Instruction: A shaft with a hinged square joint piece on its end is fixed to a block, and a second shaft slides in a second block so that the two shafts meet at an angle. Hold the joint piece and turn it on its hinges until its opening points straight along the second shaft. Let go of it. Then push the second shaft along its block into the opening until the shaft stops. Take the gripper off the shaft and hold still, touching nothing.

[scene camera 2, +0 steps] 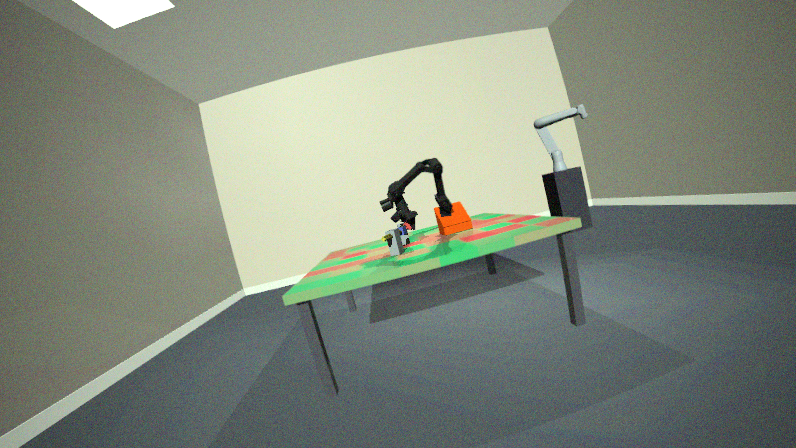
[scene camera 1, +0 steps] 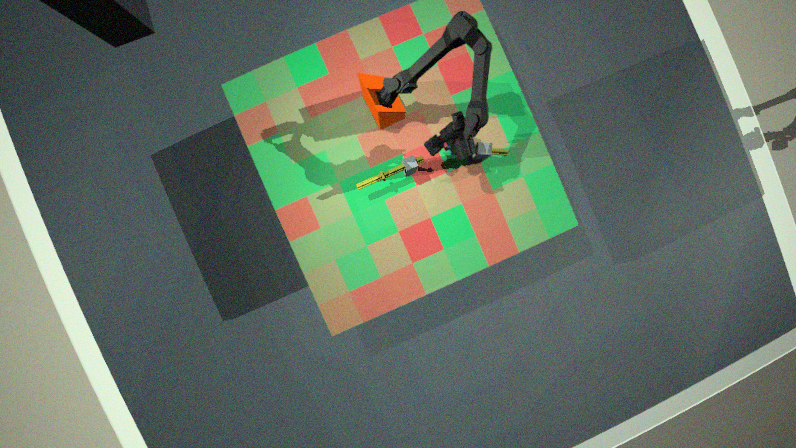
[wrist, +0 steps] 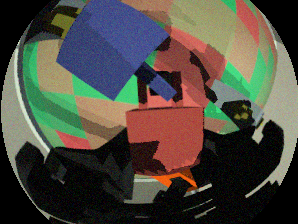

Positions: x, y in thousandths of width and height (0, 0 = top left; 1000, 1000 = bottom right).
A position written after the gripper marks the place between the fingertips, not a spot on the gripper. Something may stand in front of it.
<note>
In view: the gripper (wrist: 522, 547) and a red square joint piece (wrist: 545, 632).
</note>
